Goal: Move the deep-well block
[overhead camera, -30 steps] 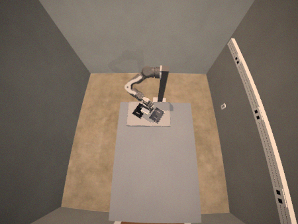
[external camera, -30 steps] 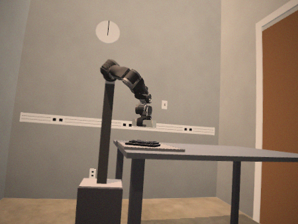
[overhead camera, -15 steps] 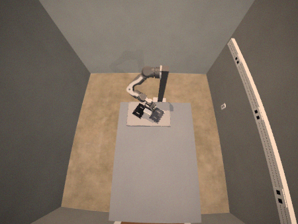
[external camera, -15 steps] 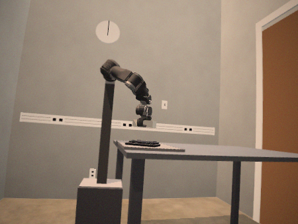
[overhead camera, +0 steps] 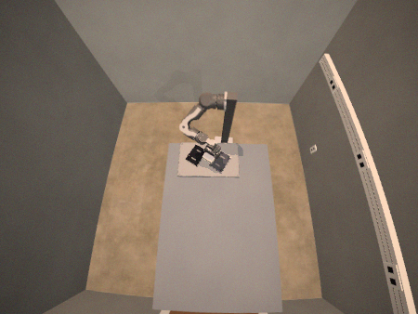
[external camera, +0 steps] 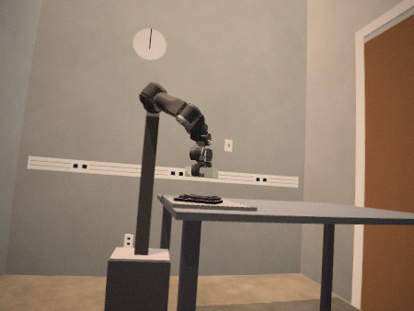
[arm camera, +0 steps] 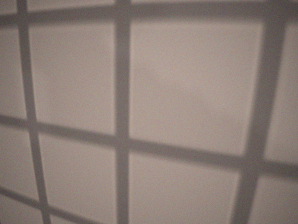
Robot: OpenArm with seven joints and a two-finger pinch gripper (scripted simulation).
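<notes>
My hand is 7 cm past the A1 mark, 5 cm to the left of it and 9 cm above it. Also, from my hand: white 96-well deep-well block: 2 cm above; plate nest: 2 cm behind, 13 cm to the right, 10 cm below.
</notes>
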